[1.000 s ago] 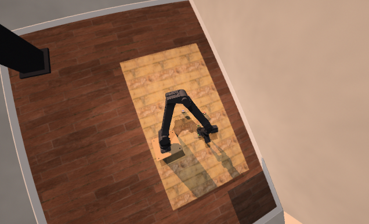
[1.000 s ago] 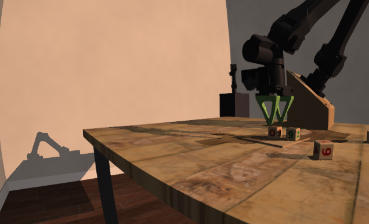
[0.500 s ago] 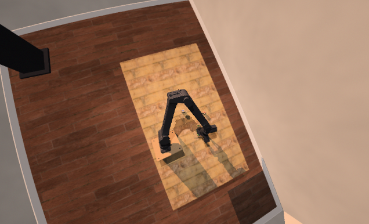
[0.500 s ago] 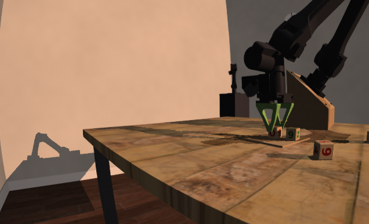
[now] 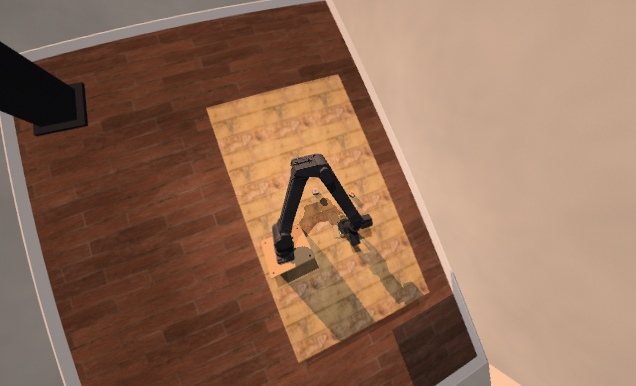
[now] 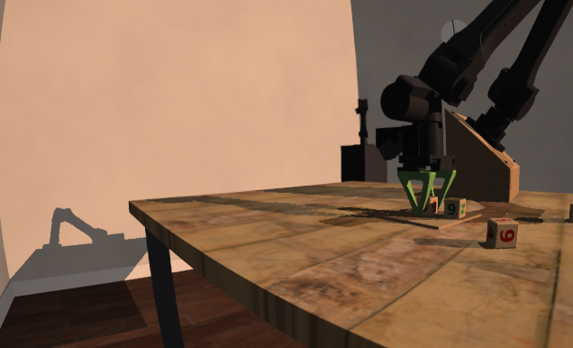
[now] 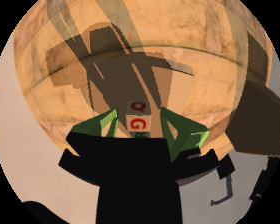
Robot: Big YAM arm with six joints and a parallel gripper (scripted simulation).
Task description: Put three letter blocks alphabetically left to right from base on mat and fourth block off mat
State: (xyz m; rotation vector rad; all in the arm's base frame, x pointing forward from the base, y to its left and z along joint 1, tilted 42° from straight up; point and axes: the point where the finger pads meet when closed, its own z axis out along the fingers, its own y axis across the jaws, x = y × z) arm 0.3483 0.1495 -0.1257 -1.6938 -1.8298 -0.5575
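My hand is 1 cm to the right of the thin brown mat and 1 cm above it. From my hand the other things lie so: block: 5 cm to the left.
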